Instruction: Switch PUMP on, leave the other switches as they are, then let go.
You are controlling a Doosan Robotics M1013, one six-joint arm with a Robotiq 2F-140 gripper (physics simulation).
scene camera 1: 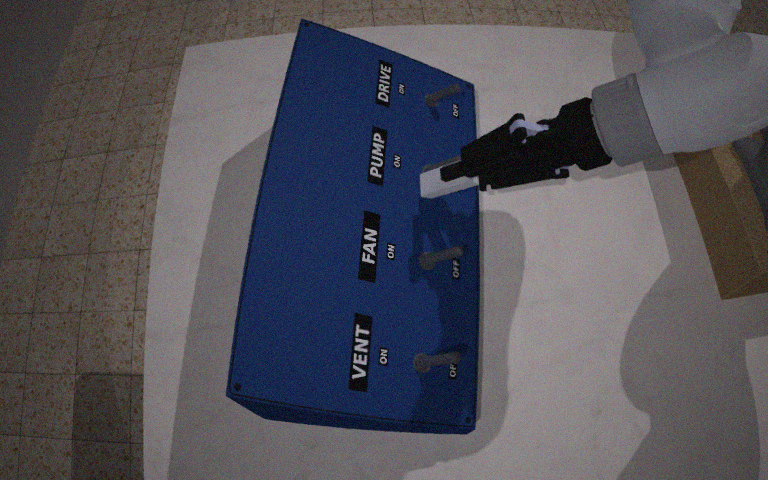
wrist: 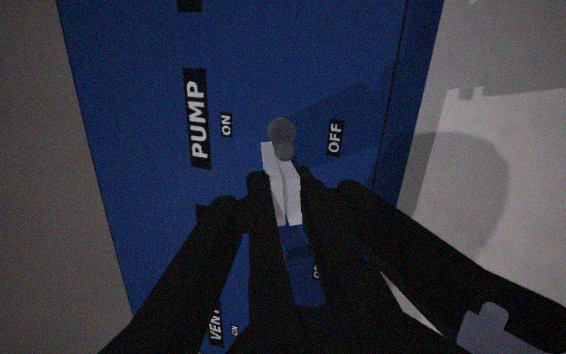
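The blue switch panel carries a row of grey levers. The PUMP lever shows at the fingertips in the wrist view, its end foreshortened; which side it rests on is hard to tell. In the scene view my fingers hide most of it. My gripper is shut with nothing between its pale fingertips, which are right at the PUMP lever, touching or almost touching it. The DRIVE lever, FAN lever and VENT lever lean toward their OFF labels.
The panel stands on a pale table. The DRIVE and FAN levers stand on either side of the PUMP lever along the row. A brown wooden block is at the right, below the arm. The gripper's shadow falls near the FAN lever.
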